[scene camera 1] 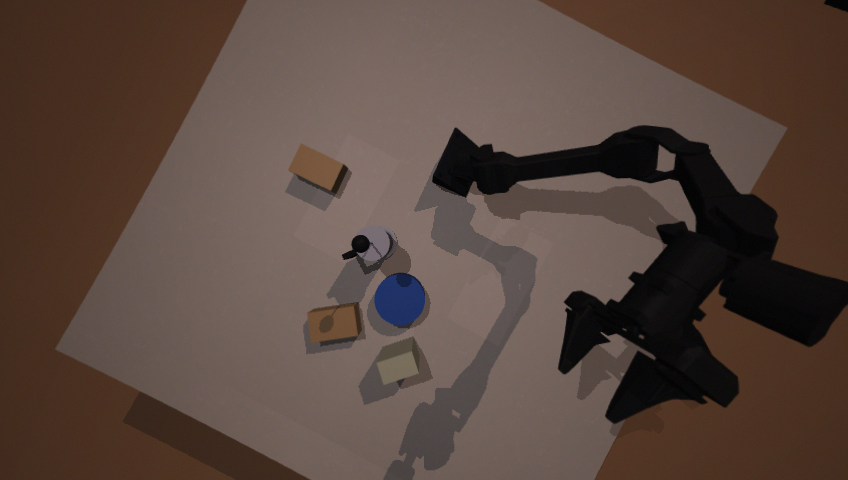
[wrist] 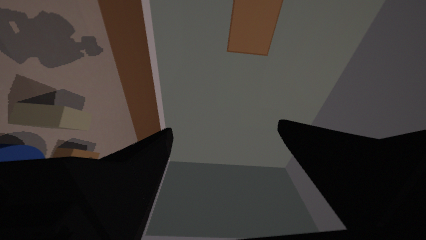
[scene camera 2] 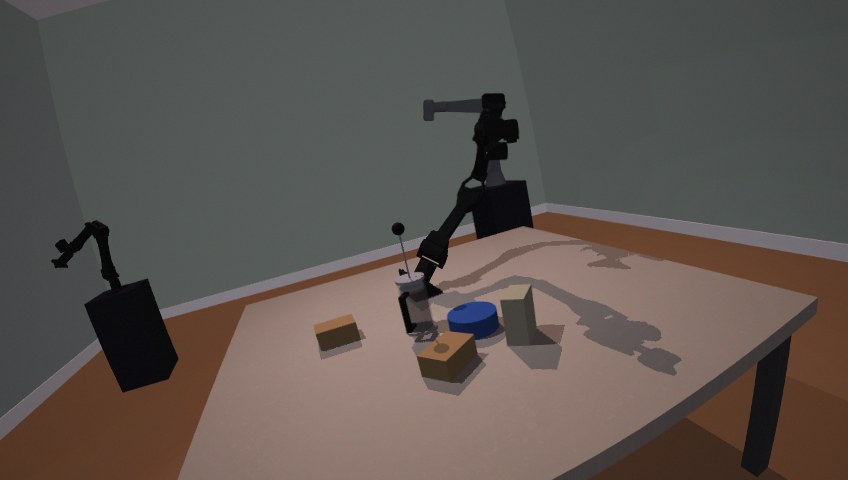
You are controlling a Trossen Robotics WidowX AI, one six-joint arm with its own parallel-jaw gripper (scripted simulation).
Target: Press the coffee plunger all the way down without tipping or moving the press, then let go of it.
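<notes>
Scene camera 1 gives me my gripper (scene camera 1: 582,393), which is open and holding nothing, along with a coffee press (scene camera 1: 371,243), a blue round dish (scene camera 1: 400,298) and a brown box (scene camera 1: 308,164). In scene camera 2 I can see my gripper (scene camera 2: 504,125) as well, plus the coffee press (scene camera 2: 413,299), a brown box (scene camera 2: 444,359) and a beige box (scene camera 2: 517,305). And the wrist view has my gripper (wrist: 225,128) in it too.
</notes>
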